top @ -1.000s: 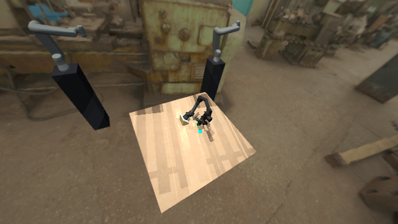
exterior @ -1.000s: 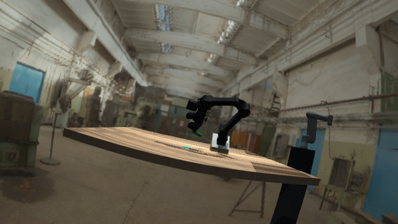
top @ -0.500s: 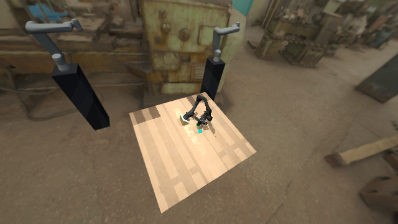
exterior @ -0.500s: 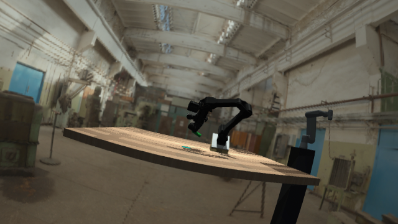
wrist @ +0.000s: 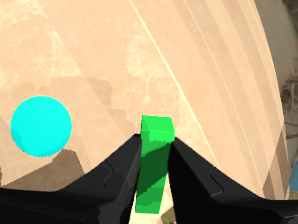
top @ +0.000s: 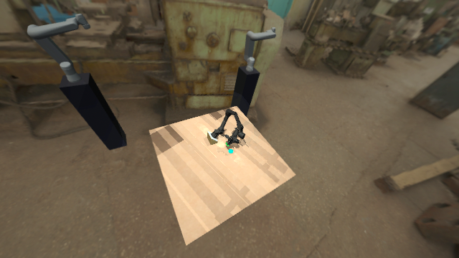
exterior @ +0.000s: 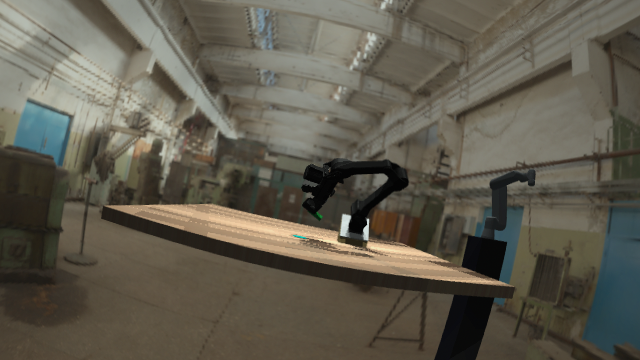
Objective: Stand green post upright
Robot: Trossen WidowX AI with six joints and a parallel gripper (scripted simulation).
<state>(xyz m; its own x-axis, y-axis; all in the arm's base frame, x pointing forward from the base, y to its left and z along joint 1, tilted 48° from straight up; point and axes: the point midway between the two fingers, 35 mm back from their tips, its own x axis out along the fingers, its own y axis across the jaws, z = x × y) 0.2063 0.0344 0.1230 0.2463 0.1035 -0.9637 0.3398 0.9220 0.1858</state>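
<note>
My gripper tip is now 11 cm above the cyan circle, 4 cm to the right of it and 2 cm short of it. From my gripper tip the other things lie so: green post: 2 cm behind, 1 cm below.
</note>
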